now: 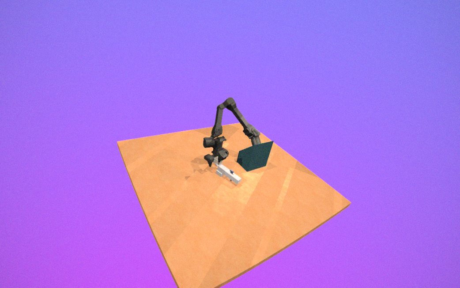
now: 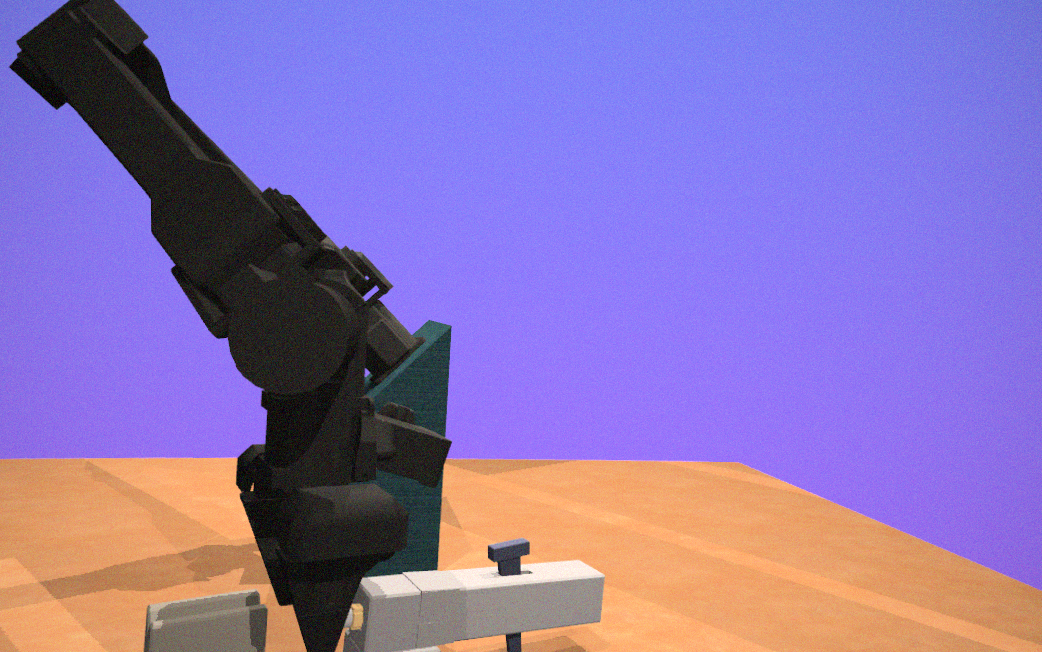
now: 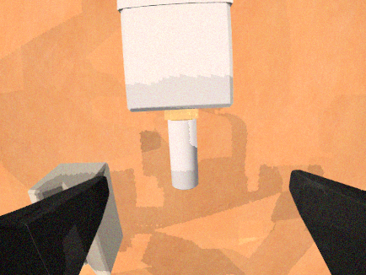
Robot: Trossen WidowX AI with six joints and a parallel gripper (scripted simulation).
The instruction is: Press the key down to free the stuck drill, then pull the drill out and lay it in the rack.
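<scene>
Now: gripper tip 6 cm to the right of the drill and 2 cm past it. From my gripper tip the other things lie so: housing (12 cm to the left, 3 cm behind, 1 cm below); grey rack (7 cm behind, 6 cm to the right, 3 cm below); dark blue t-shaped key (14 cm to the left, 4 cm behind).
</scene>
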